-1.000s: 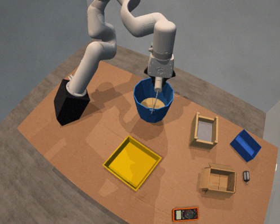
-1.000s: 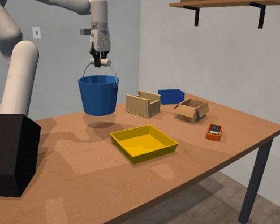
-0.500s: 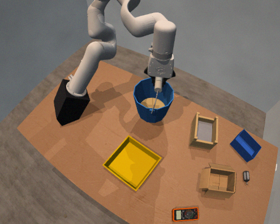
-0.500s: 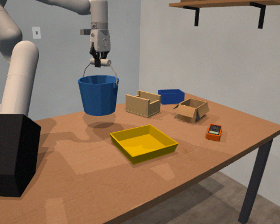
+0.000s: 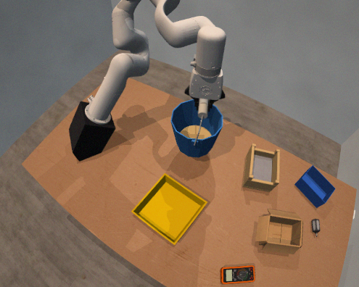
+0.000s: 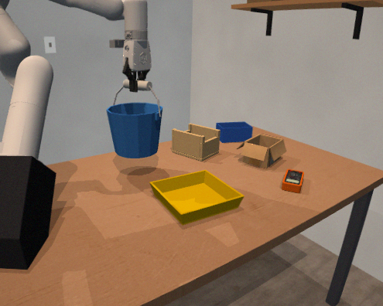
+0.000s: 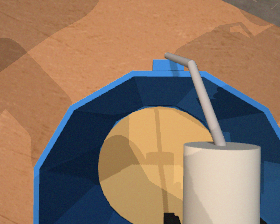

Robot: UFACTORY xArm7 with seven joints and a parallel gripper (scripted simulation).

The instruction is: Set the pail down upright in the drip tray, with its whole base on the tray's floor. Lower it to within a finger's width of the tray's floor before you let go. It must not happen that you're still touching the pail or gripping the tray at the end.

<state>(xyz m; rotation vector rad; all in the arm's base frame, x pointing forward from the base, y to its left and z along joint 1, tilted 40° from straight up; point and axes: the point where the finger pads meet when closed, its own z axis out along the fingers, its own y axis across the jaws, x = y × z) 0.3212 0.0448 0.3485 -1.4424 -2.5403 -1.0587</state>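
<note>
Right now my hand is 10 cm above the blue pail, 1 cm to the left of it and 1 cm past it. Also, from my hand: wooden crate: 28 cm below, 28 cm ahead, 11 cm to the left; then cardboard box: 52 cm ahead, 28 cm below, 7 cm to the right; then yellow drip tray: 31 cm below, 28 cm to the right, 10 cm ahead.
</note>
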